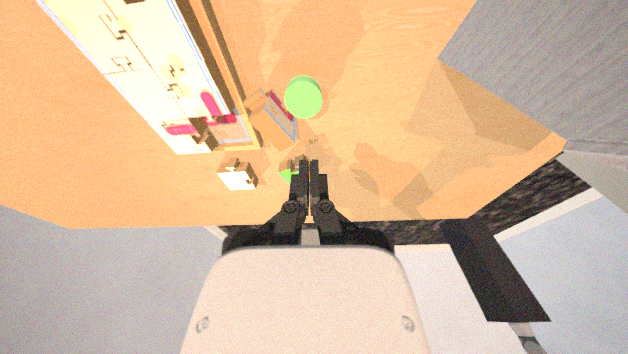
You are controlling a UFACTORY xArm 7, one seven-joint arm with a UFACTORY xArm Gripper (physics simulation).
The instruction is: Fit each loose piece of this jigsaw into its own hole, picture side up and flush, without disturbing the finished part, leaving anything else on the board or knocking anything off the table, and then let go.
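My gripper [309, 170] is shut, with nothing between its fingertips. The jigsaw board [218, 60], with a raised wooden rim, runs along the upper left. A corner hole [231, 132] shows its blue-outlined floor at the board's near end. A wooden piece [281, 116] with a red and blue printed face stands tilted outside the rim, between that corner and a green cylinder. A loose cream piece [238, 179] lies off the board's near end. A loose green-faced piece [287, 175] lies just left of the fingertips, partly hidden by the fingers.
The green cylinder [303, 98] stands ahead of the fingertips, close to the tilted piece. A large grey block [545, 65] fills the upper right. The table's edge crosses behind the fingers, with a dark speckled strip [535, 192] beyond it on the right.
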